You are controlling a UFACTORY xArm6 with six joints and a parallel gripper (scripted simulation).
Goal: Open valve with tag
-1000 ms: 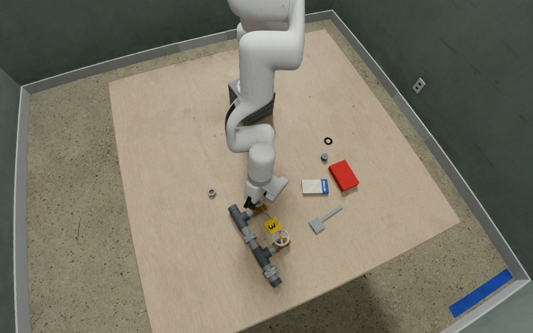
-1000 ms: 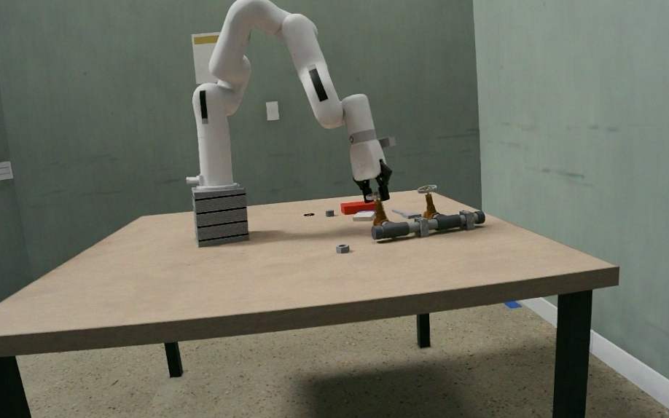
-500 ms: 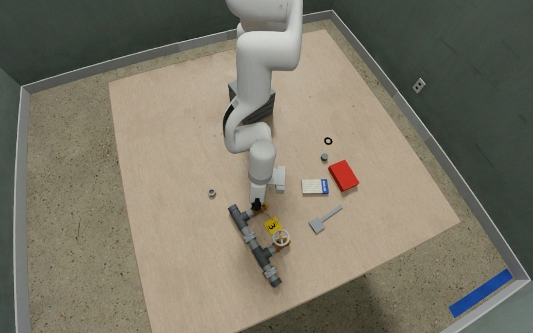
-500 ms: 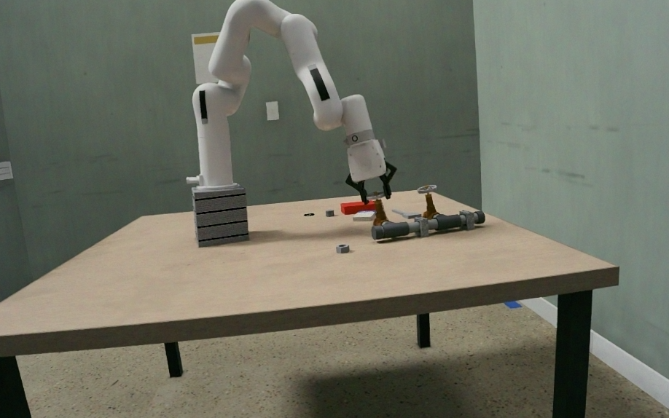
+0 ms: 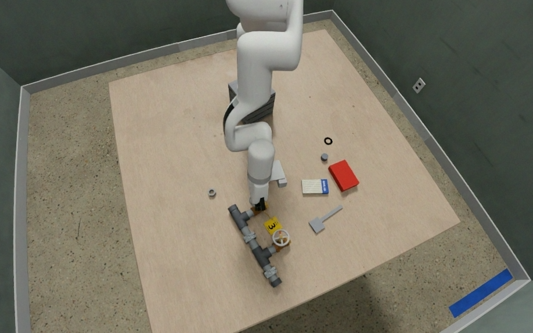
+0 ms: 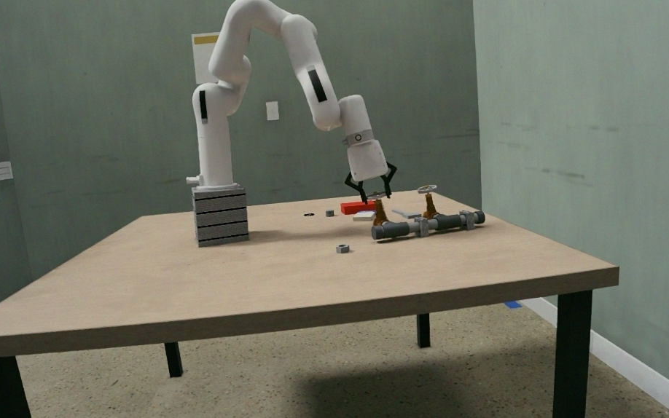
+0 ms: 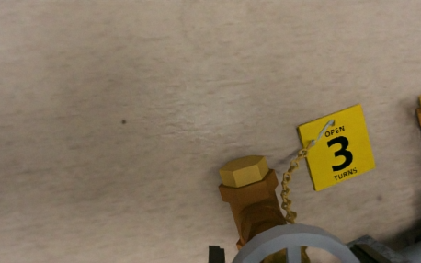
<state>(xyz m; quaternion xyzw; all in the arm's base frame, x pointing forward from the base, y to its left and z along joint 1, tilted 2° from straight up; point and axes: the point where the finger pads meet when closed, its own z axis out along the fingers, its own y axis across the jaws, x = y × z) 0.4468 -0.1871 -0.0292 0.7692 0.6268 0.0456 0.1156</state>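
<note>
Now: hand 9 cm short of the yellow tag, 4 cm to the right of it and 11 cm above it. The rest, counted from my hand: grey scraper 16 cm ahead, 22 cm to the left, 11 cm below; then white card 3 cm ahead, 26 cm to the left, 10 cm below; then red block 4 cm ahead, 39 cm to the left, 10 cm below.
</note>
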